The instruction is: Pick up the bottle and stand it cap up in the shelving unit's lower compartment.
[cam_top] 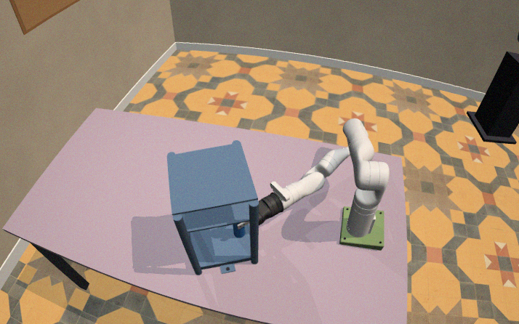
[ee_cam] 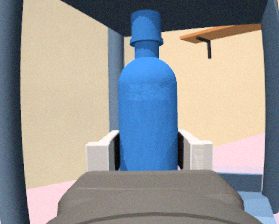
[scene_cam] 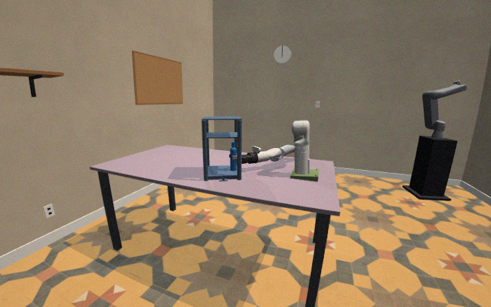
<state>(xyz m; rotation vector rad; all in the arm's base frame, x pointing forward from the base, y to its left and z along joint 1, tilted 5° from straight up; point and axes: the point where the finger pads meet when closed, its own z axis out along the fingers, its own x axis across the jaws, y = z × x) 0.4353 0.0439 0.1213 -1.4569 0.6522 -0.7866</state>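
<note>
Now: the blue bottle 3 cm above my hand. Round my hand: shelving unit: 7 cm ahead, 7 cm above, 2 cm to the left.
</note>
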